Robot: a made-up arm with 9 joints.
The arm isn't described. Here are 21 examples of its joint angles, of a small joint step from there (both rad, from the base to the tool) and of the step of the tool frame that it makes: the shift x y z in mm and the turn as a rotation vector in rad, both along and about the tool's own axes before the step.
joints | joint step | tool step
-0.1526 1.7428 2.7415 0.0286 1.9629 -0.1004 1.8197 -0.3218 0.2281 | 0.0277 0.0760 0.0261 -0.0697 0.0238 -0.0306 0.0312 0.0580 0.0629 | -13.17 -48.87 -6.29 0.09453 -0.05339 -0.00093
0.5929 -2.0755 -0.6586 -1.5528 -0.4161 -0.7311 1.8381 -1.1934 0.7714 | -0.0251 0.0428 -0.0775 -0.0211 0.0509 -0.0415 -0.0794 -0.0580 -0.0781 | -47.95 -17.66 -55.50 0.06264 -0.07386 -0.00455
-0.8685 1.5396 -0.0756 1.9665 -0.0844 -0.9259 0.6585 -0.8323 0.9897 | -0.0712 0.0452 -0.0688 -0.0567 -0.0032 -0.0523 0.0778 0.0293 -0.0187 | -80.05 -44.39 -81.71 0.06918 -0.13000 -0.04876
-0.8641 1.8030 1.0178 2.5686 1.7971 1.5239 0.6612 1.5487 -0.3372 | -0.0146 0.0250 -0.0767 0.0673 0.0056 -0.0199 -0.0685 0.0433 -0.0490 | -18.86 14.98 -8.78 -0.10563 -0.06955 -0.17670
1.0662 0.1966 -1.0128 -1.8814 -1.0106 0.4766 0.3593 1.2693 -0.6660 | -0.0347 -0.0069 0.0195 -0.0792 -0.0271 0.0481 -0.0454 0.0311 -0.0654 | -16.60 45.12 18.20 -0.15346 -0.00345 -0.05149
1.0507 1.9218 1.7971 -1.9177 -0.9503 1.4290 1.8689 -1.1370 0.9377 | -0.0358 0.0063 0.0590 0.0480 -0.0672 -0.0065 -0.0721 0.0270 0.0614 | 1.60 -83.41 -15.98 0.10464 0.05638 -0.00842
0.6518 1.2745 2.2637 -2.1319 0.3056 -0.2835 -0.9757 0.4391 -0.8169 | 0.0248 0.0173 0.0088 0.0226 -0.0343 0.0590 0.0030 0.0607 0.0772 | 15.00 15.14 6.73 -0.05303 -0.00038 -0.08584
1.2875 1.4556 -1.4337 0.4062 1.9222 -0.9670 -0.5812 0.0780 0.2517 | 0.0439 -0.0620 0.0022 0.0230 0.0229 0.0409 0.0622 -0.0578 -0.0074 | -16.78 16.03 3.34 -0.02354 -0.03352 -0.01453
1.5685 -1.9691 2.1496 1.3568 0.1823 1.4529 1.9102 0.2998 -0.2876 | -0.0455 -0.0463 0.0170 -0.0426 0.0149 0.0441 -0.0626 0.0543 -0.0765 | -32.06 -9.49 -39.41 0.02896 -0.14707 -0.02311
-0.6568 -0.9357 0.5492 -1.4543 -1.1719 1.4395 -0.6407 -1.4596 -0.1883 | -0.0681 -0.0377 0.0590 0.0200 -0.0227 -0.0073 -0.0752 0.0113 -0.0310 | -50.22 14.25 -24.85 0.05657 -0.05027 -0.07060
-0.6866 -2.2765 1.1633 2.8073 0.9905 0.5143 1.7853 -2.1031 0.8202 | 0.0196 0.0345 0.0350 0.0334 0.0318 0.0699 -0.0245 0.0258 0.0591 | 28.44 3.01 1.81 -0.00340 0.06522 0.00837
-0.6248 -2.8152 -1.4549 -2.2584 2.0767 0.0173 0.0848 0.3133 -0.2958 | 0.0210 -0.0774 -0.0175 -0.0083 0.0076 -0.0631 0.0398 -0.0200 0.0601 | 9.36 -15.47 15.06 0.01249 -0.05710 0.08866
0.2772 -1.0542 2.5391 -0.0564 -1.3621 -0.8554 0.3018 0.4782 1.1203 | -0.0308 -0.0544 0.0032 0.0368 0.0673 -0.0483 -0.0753 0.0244 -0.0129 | -37.02 -66.64 -18.64 0.04211 -0.08828 0.15883
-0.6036 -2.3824 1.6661 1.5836 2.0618 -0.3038 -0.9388 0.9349 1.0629 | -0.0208 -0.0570 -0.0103 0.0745 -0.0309 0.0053 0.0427 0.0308 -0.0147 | -39.21 116.03 40.36 -0.16394 -0.07882 0.02317
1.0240 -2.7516 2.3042 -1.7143 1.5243 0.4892 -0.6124 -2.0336 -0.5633 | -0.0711 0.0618 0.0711 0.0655 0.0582 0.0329 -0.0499 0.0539 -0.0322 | -51.27 -53.31 12.33 0.09369 -0.21899 -0.01831
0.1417 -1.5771 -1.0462 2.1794 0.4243 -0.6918 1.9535 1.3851 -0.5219 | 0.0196 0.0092 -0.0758 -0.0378 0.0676 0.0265 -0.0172 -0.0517 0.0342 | 72.38 15.02 14.51 -0.05104 0.19617 0.03799
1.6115 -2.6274 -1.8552 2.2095 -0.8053 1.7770 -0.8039 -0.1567 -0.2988 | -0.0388 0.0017 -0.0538 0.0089 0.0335 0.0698 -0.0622 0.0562 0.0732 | 31.94 -39.22 -14.57 0.10471 0.03669 -0.10390
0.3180 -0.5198 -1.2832 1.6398 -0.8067 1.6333 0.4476 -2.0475 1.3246 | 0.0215 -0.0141 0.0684 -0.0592 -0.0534 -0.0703 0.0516 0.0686 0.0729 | -26.50 47.21 60.66 -0.03017 -0.05580 0.09211
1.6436 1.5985 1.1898 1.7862 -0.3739 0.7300 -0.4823 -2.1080 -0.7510 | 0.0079 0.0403 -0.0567 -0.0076 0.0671 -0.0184 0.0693 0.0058 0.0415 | 17.17 -15.99 -24.95 0.03528 -0.00103 0.00536
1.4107 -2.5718 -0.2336 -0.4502 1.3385 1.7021 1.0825 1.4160 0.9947 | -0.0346 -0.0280 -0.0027 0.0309 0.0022 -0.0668 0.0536 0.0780 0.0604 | 49.25 0.20 15.87 0.01408 0.03758 0.12780
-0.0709 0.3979 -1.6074 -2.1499 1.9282 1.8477 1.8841 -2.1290 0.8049 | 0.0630 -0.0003 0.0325 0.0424 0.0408 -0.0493 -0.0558 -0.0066 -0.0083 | -4.23 30.65 1.14 -0.00860 -0.04463 0.07172
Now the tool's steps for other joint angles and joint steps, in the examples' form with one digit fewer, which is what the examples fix.
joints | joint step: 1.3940 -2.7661 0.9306 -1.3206 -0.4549 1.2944 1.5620 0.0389 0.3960 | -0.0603 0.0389 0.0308 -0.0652 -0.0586 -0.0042 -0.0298 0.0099 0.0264
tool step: 59.5 -32.6 -31.4 0.0774 0.0097 0.0544
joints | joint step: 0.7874 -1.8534 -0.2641 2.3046 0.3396 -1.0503 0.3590 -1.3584 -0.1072 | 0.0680 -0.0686 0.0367 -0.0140 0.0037 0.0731 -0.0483 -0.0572 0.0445
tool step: 98.7 -58.0 -13.8 0.1226 0.1616 0.1186
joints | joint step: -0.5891 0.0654 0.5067 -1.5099 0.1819 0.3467 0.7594 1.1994 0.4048 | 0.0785 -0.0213 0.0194 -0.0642 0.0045 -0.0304 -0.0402 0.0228 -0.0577
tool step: -97.3 -45.6 -15.8 0.0189 -0.1261 -0.0656
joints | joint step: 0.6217 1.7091 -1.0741 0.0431 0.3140 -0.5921 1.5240 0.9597 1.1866 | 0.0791 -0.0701 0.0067 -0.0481 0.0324 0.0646 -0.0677 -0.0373 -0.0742
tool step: -177.0 -7.3 -53.4 0.0335 -0.1905 -0.1164
